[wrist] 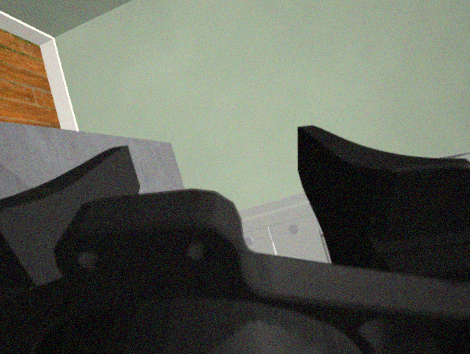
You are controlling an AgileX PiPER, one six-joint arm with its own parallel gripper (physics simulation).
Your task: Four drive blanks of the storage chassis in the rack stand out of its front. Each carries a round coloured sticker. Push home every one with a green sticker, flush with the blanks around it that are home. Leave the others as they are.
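My gripper (214,157) is open, with its two dark fingers wide apart and nothing between them. Part of a pale grey panelled body (280,237), which may be the chassis or rack, shows low in the view between the fingers, beyond the gripper's dark housing. It has thin seams and a faint grey round spot (293,229). The right finger and the housing hide the rest of it. No drive blank can be made out for certain, and no green sticker shows in this view.
A blue-grey flat surface (155,162) with a straight edge lies at the left, partly behind the left finger. Beyond it at the upper left is an orange-brown wooden surface (22,75) with a white border (57,82). A pale green wall (210,75) fills the background.
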